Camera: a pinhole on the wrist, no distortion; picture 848 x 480 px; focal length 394.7 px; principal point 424.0 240.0 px. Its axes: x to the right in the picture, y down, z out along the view. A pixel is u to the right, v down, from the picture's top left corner.
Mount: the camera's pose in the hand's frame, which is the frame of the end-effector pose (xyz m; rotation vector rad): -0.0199 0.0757 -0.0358 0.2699 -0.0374 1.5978
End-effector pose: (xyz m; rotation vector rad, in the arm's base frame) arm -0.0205 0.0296 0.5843 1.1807 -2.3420 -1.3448
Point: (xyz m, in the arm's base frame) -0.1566 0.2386 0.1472
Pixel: 282 265
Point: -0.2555 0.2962 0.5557
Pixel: 634 308
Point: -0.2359 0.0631 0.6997
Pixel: outside the picture
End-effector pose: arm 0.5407 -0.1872 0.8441 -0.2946 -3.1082 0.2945
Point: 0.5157 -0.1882 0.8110
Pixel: 150 103
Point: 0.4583 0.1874 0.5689
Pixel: outside the picture
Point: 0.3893 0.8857 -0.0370
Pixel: outside the picture
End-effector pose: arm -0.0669 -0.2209 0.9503 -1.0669 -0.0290 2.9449
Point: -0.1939 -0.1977 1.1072
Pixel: 340 274
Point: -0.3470 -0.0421 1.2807
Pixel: 295 282
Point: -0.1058 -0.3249 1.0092
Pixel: 610 254
